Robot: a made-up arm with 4 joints. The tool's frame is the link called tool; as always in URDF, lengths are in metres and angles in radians. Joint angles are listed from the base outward. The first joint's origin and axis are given. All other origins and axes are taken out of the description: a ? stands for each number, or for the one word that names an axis. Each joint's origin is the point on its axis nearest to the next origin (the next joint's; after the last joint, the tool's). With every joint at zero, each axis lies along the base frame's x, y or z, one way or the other. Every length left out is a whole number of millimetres.
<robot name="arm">
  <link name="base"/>
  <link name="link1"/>
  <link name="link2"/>
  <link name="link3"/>
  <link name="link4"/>
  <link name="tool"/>
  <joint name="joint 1" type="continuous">
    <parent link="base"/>
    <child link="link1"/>
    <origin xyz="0 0 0.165"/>
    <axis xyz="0 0 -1"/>
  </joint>
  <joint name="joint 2" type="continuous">
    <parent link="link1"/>
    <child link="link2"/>
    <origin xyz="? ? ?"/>
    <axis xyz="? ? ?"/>
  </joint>
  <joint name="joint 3" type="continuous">
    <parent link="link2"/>
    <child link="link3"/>
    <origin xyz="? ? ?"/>
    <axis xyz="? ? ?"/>
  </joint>
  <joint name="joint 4" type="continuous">
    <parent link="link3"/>
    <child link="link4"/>
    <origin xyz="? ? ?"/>
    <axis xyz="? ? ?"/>
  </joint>
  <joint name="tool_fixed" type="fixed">
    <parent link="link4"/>
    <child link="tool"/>
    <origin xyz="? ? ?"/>
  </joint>
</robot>
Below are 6 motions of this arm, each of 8 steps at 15 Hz.
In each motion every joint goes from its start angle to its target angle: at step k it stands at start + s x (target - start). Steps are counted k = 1, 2, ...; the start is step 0. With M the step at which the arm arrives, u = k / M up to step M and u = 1 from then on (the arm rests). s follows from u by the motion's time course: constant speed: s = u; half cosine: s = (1 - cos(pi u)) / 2; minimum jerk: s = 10 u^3 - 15 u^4 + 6 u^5.
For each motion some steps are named. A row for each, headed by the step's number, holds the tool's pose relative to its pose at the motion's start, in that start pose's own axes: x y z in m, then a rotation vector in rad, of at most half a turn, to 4 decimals.
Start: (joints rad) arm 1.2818 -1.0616 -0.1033 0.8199
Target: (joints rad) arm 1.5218 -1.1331 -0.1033 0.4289
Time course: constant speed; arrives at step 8
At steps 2, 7, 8:
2: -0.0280 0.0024 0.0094 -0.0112 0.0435 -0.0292
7: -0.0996 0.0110 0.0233 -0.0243 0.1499 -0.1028
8: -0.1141 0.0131 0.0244 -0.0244 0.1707 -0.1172

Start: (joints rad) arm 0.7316 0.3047 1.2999 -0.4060
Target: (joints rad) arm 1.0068 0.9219 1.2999 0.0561
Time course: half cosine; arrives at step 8
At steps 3, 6, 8:
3: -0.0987 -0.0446 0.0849 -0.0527 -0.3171 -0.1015
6: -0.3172 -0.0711 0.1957 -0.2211 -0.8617 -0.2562
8: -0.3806 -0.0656 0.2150 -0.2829 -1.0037 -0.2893

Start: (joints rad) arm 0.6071 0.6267 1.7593 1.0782
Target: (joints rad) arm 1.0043 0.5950 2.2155 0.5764
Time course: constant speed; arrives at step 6
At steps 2, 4, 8:
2: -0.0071 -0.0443 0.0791 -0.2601 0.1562 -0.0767
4: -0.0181 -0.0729 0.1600 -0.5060 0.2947 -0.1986
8: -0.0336 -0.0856 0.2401 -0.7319 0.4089 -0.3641

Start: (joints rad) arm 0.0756 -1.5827 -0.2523 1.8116
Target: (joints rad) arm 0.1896 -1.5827 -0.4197 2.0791
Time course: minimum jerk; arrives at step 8
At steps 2, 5, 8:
2: -0.0032 -0.0008 0.0002 0.0177 -0.0391 -0.0015
5: -0.0228 -0.0055 -0.0023 0.1241 -0.2723 -0.0165
8: -0.0317 -0.0071 -0.0055 0.1716 -0.3746 -0.0268

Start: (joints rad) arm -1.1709 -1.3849 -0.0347 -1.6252
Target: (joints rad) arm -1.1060 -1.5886 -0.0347 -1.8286
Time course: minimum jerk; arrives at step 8
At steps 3, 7, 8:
3: 0.0386 0.0105 -0.0076 -0.0018 0.0364 0.0555
7: 0.1338 0.0476 -0.0214 -0.0251 0.1288 0.1966
8: 0.1359 0.0486 -0.0216 -0.0259 0.1309 0.1998

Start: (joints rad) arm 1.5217 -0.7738 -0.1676 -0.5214
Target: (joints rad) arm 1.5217 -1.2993 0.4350 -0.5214
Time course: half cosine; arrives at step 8
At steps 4, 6, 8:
4: -0.0162 0.0143 -0.2010 0.3779 -0.0045 -0.1284
6: -0.0273 0.0723 -0.3365 0.6435 0.0406 -0.2135
8: -0.0329 0.1069 -0.3873 0.7515 0.0711 -0.2470

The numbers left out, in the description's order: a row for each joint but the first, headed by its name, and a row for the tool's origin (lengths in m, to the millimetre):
joint 2: xyz -0.042 -0.276 0, axis -1 0 0
joint 3: xyz 0 -0.248 -0.048, axis 0 0 -1
joint 4: xyz -0.009 -0.385 0, axis 0 -1 0
tool: xyz 0.113 0 0.068

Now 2 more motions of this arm.
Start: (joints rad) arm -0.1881 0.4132 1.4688 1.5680
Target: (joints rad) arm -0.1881 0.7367 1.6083 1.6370
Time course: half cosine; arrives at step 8
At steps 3, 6, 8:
3: 0.0173 0.0045 0.0262 -0.0430 -0.1208 0.0084
6: 0.0364 0.0149 0.0743 -0.1181 -0.3349 0.0149
8: 0.0392 0.0182 0.0872 -0.1382 -0.3925 0.0148

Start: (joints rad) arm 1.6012 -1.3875 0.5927 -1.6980
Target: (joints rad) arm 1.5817 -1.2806 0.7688 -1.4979
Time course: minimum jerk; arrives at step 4
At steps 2, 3, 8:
2: -0.0373 -0.0089 -0.0205 0.0895 -0.1241 -0.0419
3: -0.0671 -0.0136 -0.0379 0.1572 -0.2253 -0.0800
8: -0.0750 -0.0144 -0.0427 0.1743 -0.2521 -0.0907

